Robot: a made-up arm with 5 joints.
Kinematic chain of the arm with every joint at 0, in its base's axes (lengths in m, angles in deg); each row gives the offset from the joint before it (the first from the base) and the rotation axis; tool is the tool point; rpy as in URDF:
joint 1: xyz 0 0 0.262 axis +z
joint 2: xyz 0 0 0 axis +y
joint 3: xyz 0.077 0 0.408 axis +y
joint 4: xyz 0.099 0 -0.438 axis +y
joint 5: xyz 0.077 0 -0.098 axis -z
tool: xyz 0 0 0 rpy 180 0 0
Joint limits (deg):
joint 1: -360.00..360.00
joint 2: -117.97..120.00
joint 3: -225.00..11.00
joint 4: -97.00..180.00
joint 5: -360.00..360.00
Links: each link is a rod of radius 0.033 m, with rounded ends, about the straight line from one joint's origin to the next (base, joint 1, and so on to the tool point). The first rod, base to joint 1, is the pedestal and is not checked.
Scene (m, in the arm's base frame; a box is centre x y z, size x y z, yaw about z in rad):
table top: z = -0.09
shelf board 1: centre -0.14 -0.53 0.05 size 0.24 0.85 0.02 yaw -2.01
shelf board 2: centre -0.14 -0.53 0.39 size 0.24 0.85 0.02 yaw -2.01
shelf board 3: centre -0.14 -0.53 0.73 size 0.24 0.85 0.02 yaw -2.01
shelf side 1: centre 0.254 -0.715 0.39 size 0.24 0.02 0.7 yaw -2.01
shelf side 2: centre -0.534 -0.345 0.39 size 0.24 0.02 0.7 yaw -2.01
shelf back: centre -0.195 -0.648 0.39 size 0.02 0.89 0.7 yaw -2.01
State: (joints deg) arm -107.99 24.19 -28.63 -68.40 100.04
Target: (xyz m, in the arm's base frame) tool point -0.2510 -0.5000 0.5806
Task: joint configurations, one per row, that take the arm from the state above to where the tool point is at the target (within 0.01 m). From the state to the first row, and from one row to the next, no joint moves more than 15 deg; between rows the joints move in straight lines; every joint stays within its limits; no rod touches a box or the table.
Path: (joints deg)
1: -112.76 10.13 -18.11 -82.70 96.58
2: -117.54 -3.94 -7.58 -97.00 93.12
3: -117.65 -13.95 -16.61 -89.96 96.58
4: -117.75 -23.96 -25.64 -82.92 100.04
5: -117.20 -9.86 -40.55 -75.17 100.04
6: -116.66 4.24 -55.46 -67.43 100.04

